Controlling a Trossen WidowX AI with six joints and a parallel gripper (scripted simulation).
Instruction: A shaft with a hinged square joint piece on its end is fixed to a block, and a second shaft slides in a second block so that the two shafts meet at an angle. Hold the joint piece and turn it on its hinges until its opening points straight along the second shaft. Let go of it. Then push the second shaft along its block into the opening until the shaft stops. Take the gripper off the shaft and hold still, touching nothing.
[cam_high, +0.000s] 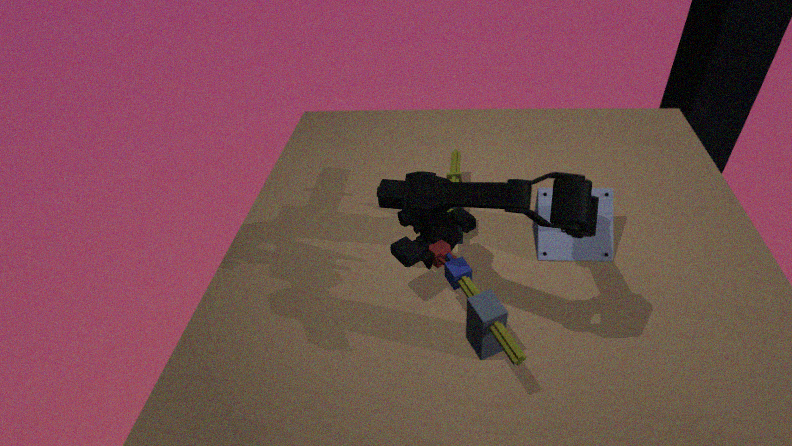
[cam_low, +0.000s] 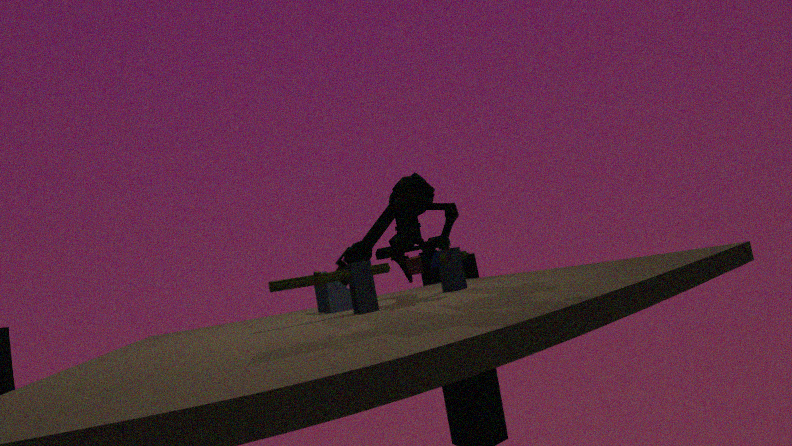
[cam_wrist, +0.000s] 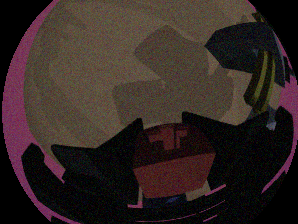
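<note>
The red square joint piece lies 40 mm above my gripper tip, 10 mm to the left of it and 10 mm behind it.
</note>
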